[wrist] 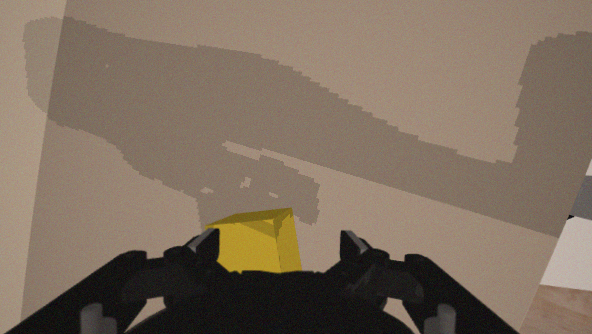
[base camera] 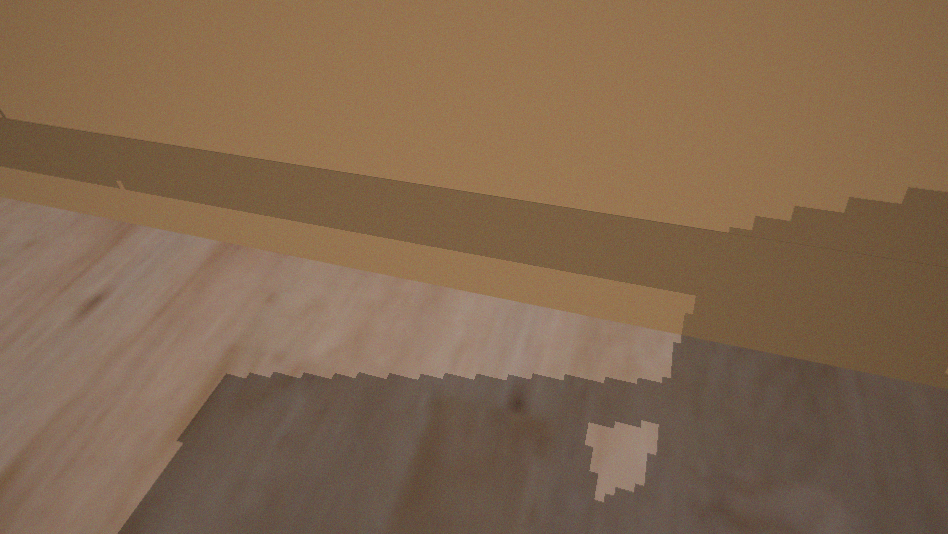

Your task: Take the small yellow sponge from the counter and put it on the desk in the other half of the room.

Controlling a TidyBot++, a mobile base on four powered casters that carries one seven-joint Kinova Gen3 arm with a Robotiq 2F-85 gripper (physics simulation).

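Places are measured from the arm's base along level axes (x right, y ahead, z up), in millimetres.
Where they show: gripper, fingertip midpoint: (wrist: 280,242).
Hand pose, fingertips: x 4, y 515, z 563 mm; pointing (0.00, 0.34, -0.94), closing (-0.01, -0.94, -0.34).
Note:
After its pixels a point has its place.
The small yellow sponge (wrist: 252,247) {y 540, x -5, z 558 mm} rests on the beige counter (wrist: 450,100) {y 398, x 111, z 513 mm} in the wrist view, low and left of centre. My gripper (wrist: 280,242) {y 515, x 4, z 563 mm} is open with nothing held. The sponge shows between and beyond the fingertips, nearer the left finger, whose tip overlaps the sponge's left edge in the view. The near part of the sponge is hidden behind the gripper's black body. The sponge and the gripper do not show in the base camera view. The desk cannot be made out in either view.
The shadow of the arm lies across the counter. The counter's edge runs down the right of the wrist view, with a white surface (wrist: 570,255) and wooden floor (wrist: 560,310) {y -318, x -512, z -397 mm} beyond. In the base camera view a tan panel (base camera: 398,79) {y 368, x -55, z -179 mm} stands close ahead above the wooden floor (base camera: 99,344) {y 364, x -327, z -397 mm}.

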